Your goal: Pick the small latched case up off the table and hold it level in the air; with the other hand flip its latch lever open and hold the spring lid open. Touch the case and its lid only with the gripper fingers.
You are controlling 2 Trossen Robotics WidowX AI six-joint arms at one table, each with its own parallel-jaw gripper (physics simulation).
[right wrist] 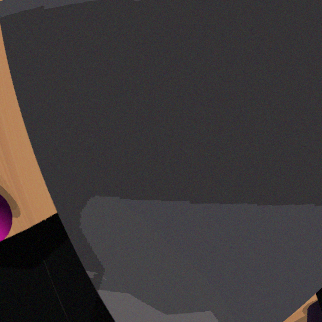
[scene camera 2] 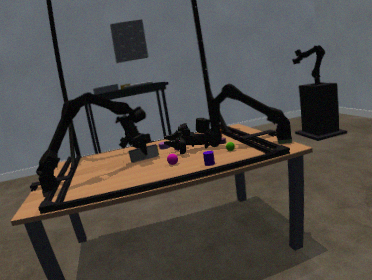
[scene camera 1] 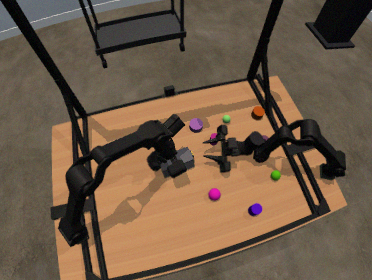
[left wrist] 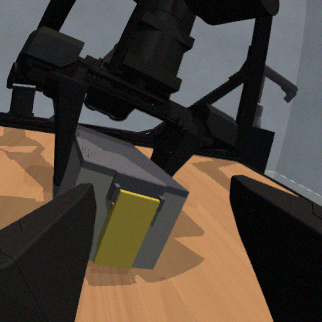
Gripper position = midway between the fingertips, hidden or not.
Note:
In view: the left gripper (scene camera 1: 203, 149), the right gripper (scene camera 1: 178, 163) and a grey latched case (right wrist: 174, 147).
The grey latched case is seen too in the left wrist view (left wrist: 109, 163). The left gripper shows as well in the left wrist view (left wrist: 162, 191). The right gripper also shows in the right wrist view (right wrist: 208, 198) and in the left wrist view (left wrist: 99, 198).

